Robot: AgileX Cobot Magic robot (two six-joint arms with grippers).
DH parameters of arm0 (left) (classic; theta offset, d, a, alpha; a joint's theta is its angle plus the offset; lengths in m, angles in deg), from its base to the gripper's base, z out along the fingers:
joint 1: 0 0.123 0 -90
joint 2: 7.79 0 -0.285 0
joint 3: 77.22 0 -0.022 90
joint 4: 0 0.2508 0 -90
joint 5: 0 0 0.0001 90
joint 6: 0 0.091 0 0
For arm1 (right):
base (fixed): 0 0 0 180
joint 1: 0 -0.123 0 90
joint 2: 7.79 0 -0.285 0
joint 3: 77.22 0 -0.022 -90
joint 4: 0 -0.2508 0 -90
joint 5: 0 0 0.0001 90
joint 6: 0 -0.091 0 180
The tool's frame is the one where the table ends.
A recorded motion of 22 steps. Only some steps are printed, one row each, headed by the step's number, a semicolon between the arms.
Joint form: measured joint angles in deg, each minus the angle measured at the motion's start. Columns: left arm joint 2, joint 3, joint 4, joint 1, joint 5, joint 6; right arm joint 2, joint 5, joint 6, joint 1, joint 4, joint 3.
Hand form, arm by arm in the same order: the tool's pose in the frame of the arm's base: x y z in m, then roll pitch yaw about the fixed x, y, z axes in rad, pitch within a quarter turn. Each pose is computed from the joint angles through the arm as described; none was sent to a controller.
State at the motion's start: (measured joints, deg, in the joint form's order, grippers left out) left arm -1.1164 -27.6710 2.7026 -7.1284 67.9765 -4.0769; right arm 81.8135 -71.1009 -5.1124 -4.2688 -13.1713 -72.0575
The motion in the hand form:
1: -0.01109 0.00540 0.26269 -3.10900 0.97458 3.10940; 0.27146 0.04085 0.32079 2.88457 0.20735 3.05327
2: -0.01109 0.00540 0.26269 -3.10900 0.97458 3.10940; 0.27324 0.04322 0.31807 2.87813 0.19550 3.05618
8: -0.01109 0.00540 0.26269 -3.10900 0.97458 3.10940; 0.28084 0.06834 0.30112 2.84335 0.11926 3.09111
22: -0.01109 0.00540 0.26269 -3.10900 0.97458 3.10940; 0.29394 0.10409 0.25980 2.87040 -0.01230 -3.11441
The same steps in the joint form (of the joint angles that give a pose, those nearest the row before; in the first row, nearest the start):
1: 0.00 0.00 0.00 0.00 0.00 0.09; 0.49 0.00 0.00 -0.14 -0.15 0.00
2: 0.00 0.00 0.00 0.00 0.00 0.09; 1.09 0.00 -0.04 -0.47 -0.61 0.00
8: 0.00 0.00 0.00 0.00 0.00 0.09; 4.73 0.10 -1.62 -4.63 -3.07 0.00
22: 0.00 0.00 0.00 0.00 0.00 0.09; 12.64 0.80 -3.32 -10.82 -3.06 0.00

